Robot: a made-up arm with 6 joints.
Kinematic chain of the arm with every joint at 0, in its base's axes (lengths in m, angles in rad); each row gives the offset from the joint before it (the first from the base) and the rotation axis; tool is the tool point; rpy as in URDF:
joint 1: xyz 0 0 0.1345 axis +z
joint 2: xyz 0 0 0 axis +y
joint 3: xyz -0.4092 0 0.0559 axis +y
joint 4: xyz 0.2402 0 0.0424 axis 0.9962 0 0.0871
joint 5: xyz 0 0 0 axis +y
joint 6: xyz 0.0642 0 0.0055 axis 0.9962 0 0.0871
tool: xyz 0 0 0 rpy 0 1.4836 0
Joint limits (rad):
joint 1: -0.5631..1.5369
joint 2: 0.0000..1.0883
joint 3: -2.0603..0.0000
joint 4: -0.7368..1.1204
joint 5: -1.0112..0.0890
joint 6: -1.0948..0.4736
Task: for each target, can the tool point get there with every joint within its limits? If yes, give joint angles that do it. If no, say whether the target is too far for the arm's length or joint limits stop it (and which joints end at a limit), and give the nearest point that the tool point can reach.
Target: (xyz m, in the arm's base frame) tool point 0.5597 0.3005 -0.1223
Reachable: no: joint limits stop it (at a limit: joint 2) | nearest point 0.0852 0.0457 0.3257 | short by 0.701 m
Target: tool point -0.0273 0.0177 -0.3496
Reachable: no: joint limits stop it (at a limit: joint 1, joint 2, joint 3, joint 5) | nearest point -0.0884 0.0558 0.2326 | short by 0.587 m
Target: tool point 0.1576 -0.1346 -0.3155
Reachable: no: joint limits stop it (at a limit: joint 1, joint 2, joint 3, joint 5) | nearest point -0.0019 -0.1046 0.2328 | short by 0.572 m
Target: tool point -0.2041 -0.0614 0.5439
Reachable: yes | joints 0.1126 0.2910 -0.9928 0.9249 -0.8354 -0.5132
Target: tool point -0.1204 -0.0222 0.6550
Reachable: yes | joints 0.2504 0.6244 -1.2336 -0.1791 -0.8145 0.1889
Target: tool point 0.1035 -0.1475 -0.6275
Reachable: no: too far | nearest point -0.0028 -0.1045 0.2326 | short by 0.868 m
